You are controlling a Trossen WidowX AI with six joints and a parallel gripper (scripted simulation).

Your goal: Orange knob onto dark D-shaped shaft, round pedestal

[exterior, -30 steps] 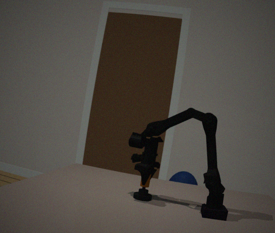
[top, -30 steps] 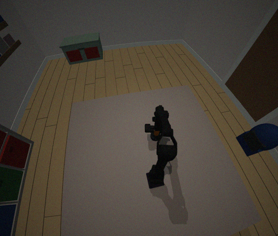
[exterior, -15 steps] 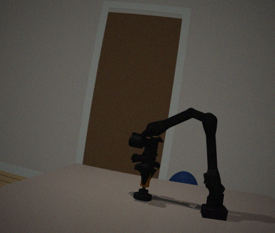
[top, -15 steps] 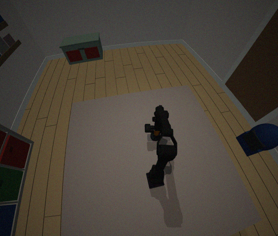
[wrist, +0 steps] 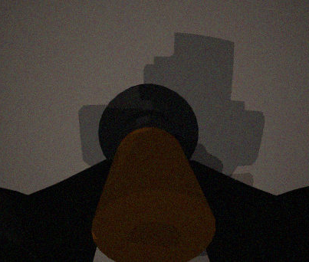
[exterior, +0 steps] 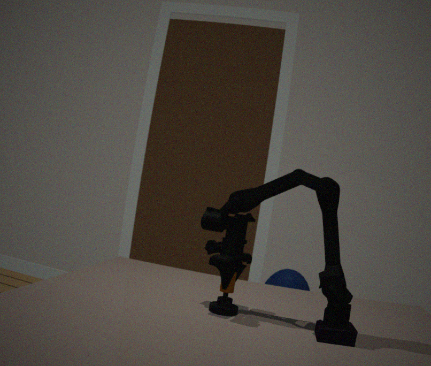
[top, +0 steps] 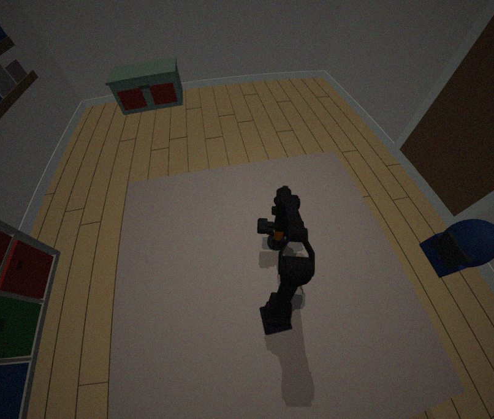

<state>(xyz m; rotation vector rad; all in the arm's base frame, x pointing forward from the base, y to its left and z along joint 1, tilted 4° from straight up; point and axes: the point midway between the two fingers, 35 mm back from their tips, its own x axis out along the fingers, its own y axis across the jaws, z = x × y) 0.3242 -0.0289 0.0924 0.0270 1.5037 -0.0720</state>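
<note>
The orange knob is 20 mm above my gripper tip. From my gripper tip the other things lie so: dark round pedestal: 40 mm below.
</note>
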